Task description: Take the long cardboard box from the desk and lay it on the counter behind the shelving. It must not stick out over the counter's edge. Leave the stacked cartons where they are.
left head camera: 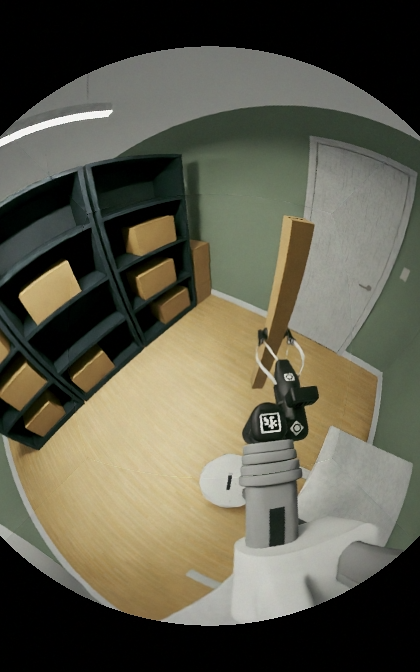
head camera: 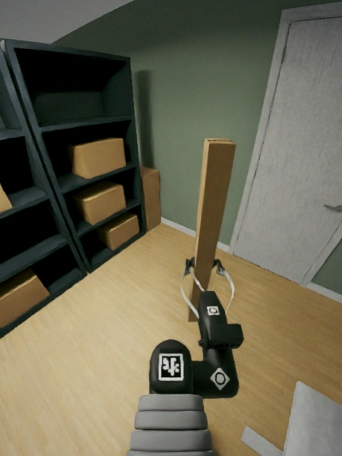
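Seen in the pictures: hand, its tool point: (left head camera: 272,329) (head camera: 202,259); robot's base, origin of its link: (left head camera: 228,479).
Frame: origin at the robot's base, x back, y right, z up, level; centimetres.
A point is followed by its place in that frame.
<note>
The long cardboard box (head camera: 216,190) @[z 137.5, x -42.9, y 9.1 cm] (left head camera: 292,270) @[z 135.6, x -42.9, y 8.7 cm] is held on end, roughly upright, ahead of the wrist. My gripper (head camera: 204,266) @[z 114.4, x -45.9, y 9.1 cm] (left head camera: 276,337) @[z 114.4, x -45.9, y 9.1 cm] is shut on it, with one fingertip on each side, below the middle of its length. The box's lower end shows below the fingertips; its height over the floor is hard to tell. Stacked brown cartons (head camera: 151,200) @[z 42.5, x -218.8, y -26.2 cm] (left head camera: 201,265) @[z 50.6, x -220.8, y -25.1 cm] stand in the corner at the right end of the shelving. The counter behind the shelving does not show in either view.
Dark shelving (head camera: 134,150) (left head camera: 184,187) with several cartons runs along the left. A closed grey door (head camera: 285,150) @[z 123.2, x -152.5, y 90.4 cm] (left head camera: 357,225) @[z 138.4, x -138.3, y 109.1 cm] is behind the box at the right. A pale grey panel (head camera: 315,425) (left head camera: 360,475) is at the lower right. A white disc (left head camera: 215,482) @[z 18.7, x 0.8, y -9.3 cm] is left of the arm.
</note>
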